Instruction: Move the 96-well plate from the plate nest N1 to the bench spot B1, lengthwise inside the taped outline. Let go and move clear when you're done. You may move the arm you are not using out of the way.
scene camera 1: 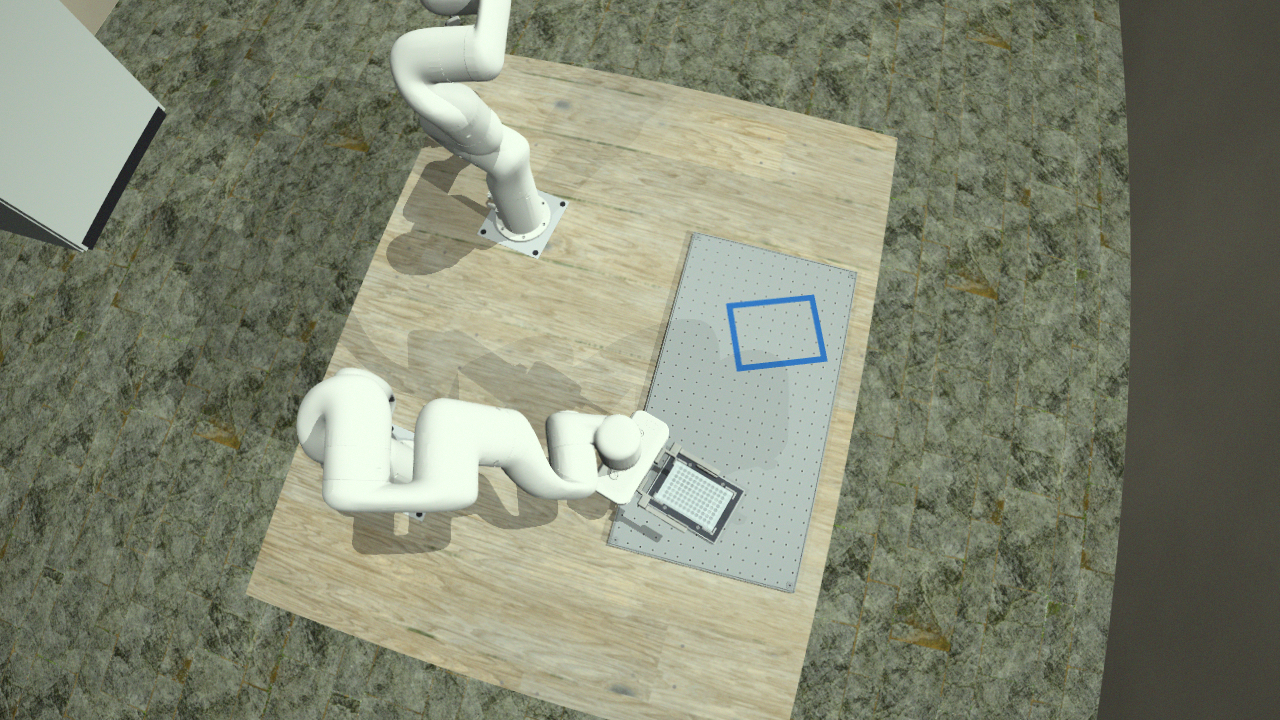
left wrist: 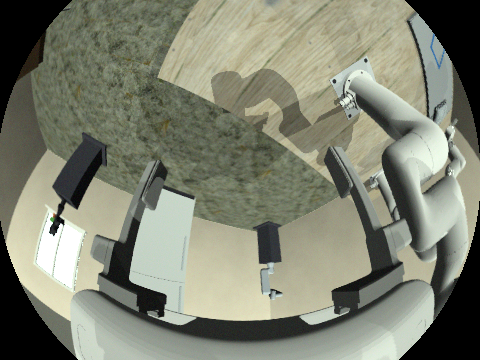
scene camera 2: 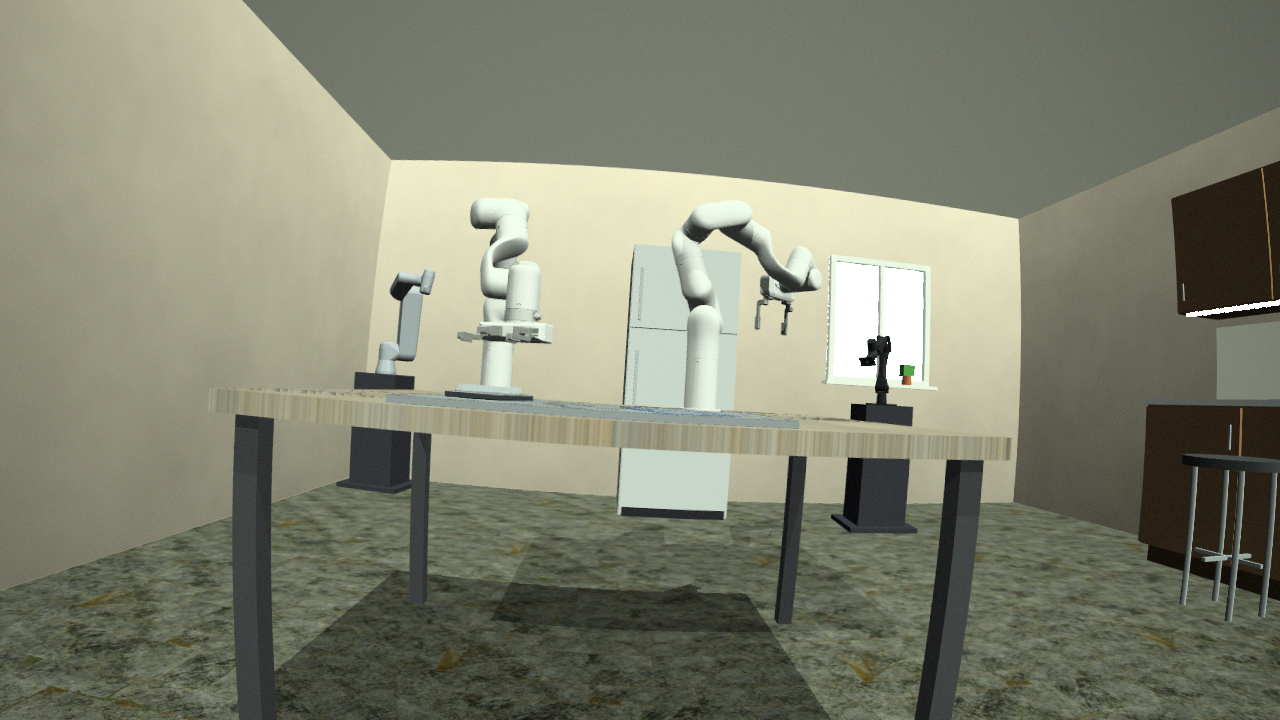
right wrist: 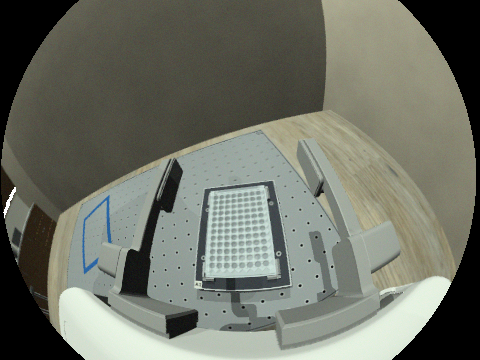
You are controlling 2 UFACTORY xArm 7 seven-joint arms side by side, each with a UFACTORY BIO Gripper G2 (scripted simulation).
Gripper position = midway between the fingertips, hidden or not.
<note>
In view: my left gripper [scene camera 2: 770, 332], my right gripper [scene camera 1: 702, 502], a clear 96-well plate [scene camera 1: 671, 493] and a dark plate nest [right wrist: 258, 282].
The clear 96-well plate is seen too in the right wrist view [right wrist: 254, 198]. My right gripper is seen too in scene camera 2 [scene camera 2: 483, 336].
</note>
